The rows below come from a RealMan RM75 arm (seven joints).
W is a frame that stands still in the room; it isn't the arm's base.
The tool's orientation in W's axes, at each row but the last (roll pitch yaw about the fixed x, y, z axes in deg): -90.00 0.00 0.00; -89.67 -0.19 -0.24; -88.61 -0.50 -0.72; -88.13 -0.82 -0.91; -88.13 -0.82 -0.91
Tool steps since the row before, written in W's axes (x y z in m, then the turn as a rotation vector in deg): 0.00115 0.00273 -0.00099 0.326 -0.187 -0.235; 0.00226 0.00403 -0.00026 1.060 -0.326 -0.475; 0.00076 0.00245 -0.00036 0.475 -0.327 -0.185; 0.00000 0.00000 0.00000 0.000 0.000 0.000; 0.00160 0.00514 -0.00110 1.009 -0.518 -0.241
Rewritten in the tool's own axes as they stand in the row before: 0.00115 0.00099 0.00273 0.326 0.235 -0.187; 0.00224 0.00029 0.00404 1.060 0.477 -0.324; 0.00073 0.00043 0.00245 0.477 0.181 -0.325; 0.00000 0.00000 0.00000 0.000 0.000 0.000; 0.00150 0.00129 0.00513 1.014 0.239 -0.510
